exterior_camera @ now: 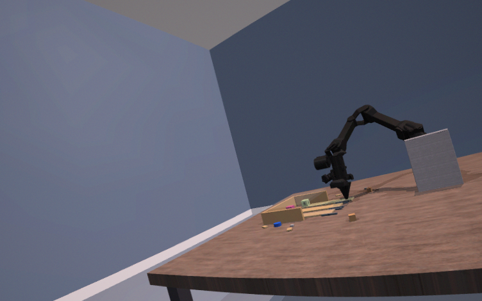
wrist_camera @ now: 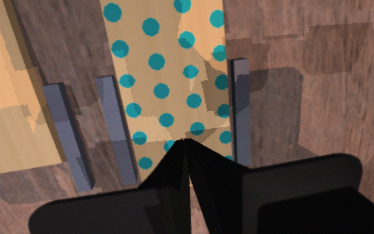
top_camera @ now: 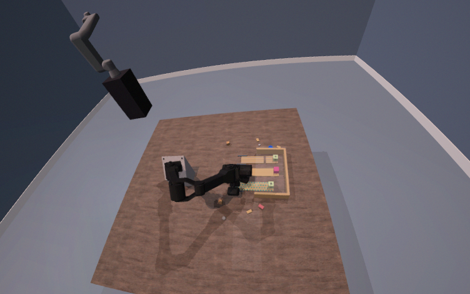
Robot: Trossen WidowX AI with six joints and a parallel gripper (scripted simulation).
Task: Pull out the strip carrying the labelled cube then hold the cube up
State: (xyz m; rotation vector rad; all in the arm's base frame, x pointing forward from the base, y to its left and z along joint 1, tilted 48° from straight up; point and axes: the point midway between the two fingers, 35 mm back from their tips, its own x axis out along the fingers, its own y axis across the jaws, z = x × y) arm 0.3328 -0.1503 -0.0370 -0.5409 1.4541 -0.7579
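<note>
The strip lies 9 cm ahead of my gripper tip and 1 cm to the right of it.
</note>
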